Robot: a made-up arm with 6 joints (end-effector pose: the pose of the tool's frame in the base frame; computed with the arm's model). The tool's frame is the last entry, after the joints.
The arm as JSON. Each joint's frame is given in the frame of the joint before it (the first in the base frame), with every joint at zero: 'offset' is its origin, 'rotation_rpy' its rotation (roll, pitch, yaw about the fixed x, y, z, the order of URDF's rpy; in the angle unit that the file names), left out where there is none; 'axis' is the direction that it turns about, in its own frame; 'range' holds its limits. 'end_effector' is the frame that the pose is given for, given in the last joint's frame.
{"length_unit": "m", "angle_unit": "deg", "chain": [
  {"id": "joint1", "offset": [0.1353, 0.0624, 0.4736], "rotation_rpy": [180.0, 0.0, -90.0], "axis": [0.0, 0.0, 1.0], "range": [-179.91, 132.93]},
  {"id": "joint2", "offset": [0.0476, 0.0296, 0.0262], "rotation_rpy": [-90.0, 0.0, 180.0], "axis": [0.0, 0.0, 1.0], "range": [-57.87, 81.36]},
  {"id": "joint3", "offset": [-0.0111, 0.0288, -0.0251], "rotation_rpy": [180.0, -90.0, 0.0], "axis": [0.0, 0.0, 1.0], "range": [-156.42, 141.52]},
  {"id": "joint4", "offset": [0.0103, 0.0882, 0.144], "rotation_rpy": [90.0, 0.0, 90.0], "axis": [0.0, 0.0, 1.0], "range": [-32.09, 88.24]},
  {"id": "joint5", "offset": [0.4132, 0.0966, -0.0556], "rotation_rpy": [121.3, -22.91, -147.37], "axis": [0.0, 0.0, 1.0], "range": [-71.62, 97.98]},
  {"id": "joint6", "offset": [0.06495, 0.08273, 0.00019], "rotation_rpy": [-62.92, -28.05, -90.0], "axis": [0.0, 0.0, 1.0], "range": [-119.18, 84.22]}
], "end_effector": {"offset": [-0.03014, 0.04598, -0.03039], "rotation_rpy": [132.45, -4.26, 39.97]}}
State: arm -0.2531 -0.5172 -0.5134 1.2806 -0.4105 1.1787
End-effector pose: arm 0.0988 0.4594 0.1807 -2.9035 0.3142 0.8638
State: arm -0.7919 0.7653 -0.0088 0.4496 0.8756 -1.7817
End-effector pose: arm -0.2637 0.3858 0.4672 0.4895 -1.7502 -0.8988
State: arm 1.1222 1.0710 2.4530 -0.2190 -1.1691 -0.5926
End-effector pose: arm -0.3525 0.2033 0.6868 -0.6973 -0.5263 -1.9796
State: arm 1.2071 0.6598 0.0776 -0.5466 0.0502 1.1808
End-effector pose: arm 0.3993 0.1775 0.0863 1.3375 -2.0479 -1.4845
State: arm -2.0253 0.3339 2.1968 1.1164 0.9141 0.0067
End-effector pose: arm -0.2211 -0.3644 0.7376 -0.6323 0.2507 0.0994
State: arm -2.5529 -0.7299 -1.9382 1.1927 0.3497 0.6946
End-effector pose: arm -0.1625 -0.3312 0.1571 -0.8521 -2.1817 -0.8806
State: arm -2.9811 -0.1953 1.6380 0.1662 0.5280 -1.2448
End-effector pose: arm 0.6163 -0.2645 0.4257 1.0344 -1.1841 2.3716
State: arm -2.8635 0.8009 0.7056 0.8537 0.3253 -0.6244
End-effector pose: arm 0.2073 -0.4426 0.6463 0.4123 0.3391 0.7062
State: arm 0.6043 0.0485 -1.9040 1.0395 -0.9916 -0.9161
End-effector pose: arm 0.5482 0.2944 0.5665 -1.3370 0.6017 1.4443
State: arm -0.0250 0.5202 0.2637 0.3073 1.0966 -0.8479
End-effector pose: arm -0.0262 0.5621 0.2518 0.7138 -1.4313 -0.8728
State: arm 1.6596 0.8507 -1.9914 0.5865 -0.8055 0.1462
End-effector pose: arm 0.1279 -0.2177 0.8629 -0.4814 1.0026 -1.1170
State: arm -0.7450 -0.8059 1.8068 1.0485 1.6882 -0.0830
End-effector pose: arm -0.3869 0.2175 0.0434 -0.0356 0.0297 -0.8350
